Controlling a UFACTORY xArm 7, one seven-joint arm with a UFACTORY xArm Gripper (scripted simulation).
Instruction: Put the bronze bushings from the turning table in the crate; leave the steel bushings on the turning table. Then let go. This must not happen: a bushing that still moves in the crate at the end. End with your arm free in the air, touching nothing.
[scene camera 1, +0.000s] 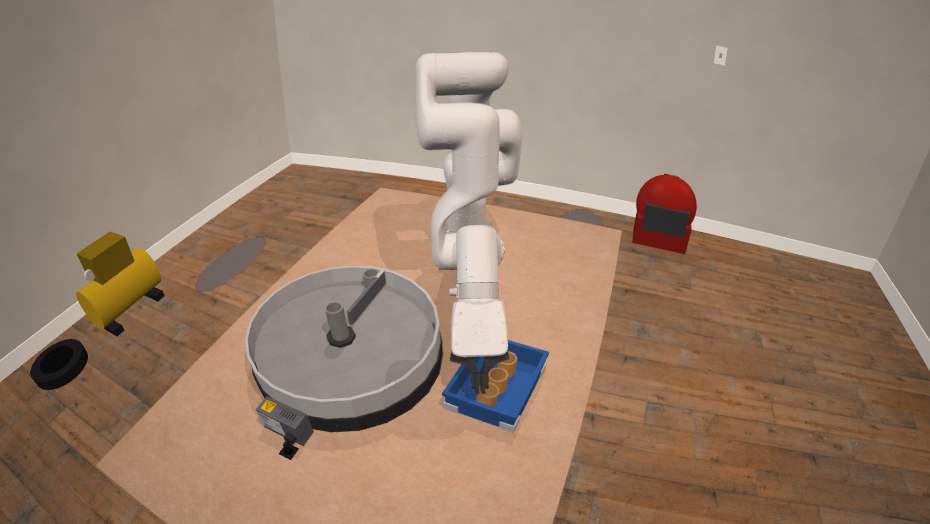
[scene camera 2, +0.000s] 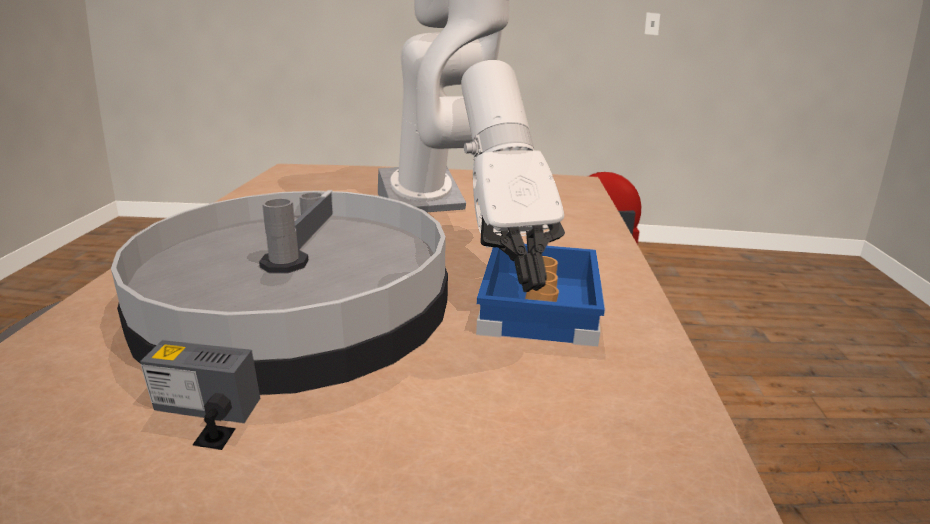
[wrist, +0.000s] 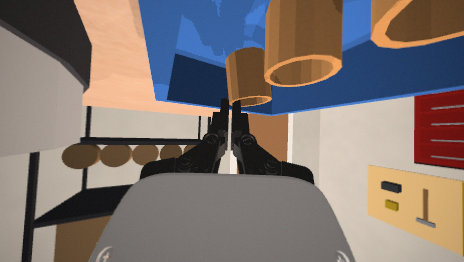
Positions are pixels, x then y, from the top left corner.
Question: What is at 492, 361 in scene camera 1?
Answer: My gripper.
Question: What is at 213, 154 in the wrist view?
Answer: My gripper.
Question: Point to a steel bushing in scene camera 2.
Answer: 281, 249
